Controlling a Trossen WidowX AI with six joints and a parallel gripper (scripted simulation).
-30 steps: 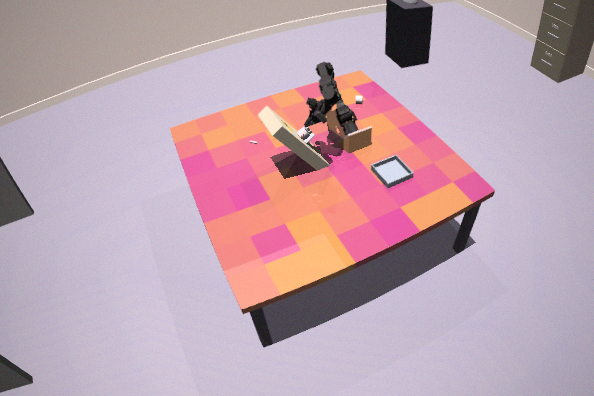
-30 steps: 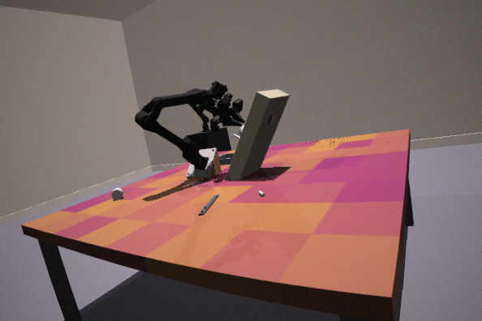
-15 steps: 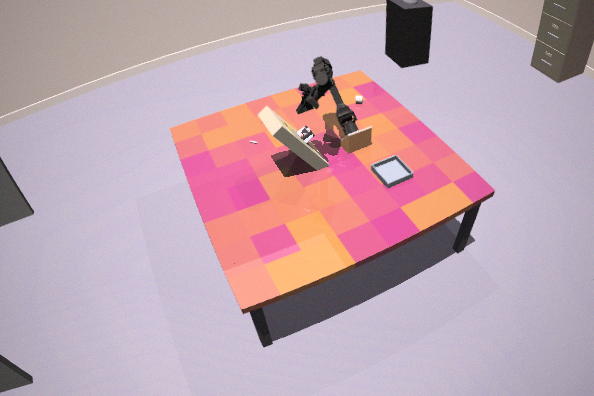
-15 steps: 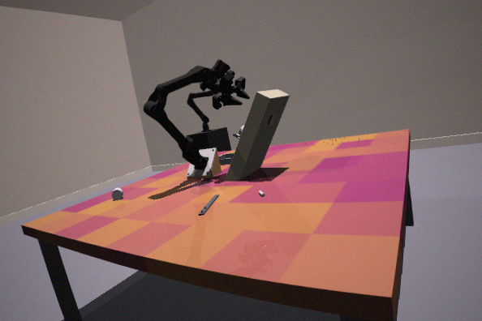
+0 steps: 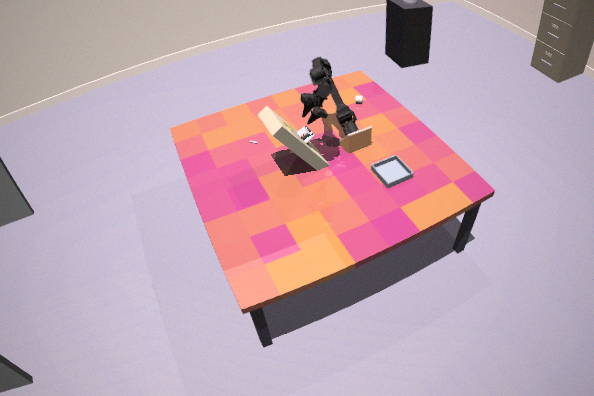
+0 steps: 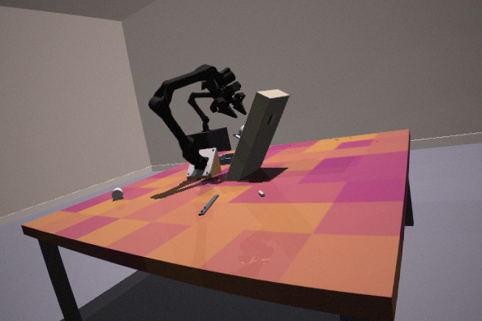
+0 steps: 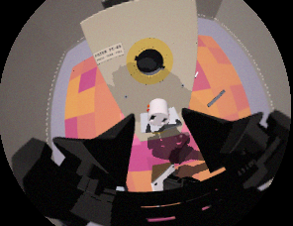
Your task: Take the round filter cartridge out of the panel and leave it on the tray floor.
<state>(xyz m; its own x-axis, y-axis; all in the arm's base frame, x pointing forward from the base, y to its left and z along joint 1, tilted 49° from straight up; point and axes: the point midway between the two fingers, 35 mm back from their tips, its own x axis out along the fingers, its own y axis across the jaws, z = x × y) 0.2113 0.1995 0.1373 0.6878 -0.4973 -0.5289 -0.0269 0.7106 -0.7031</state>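
My gripper tip is now 1 cm short of the round grey filter cartridge and 7 cm above it. The rest, counted from my gripper tip: cream service panel (5 cm ahead, 9 cm below); then grey tray (34 cm behind, 25 cm to the left, 23 cm below); then small white peg (21 cm ahead, 25 cm to the right, 24 cm below).
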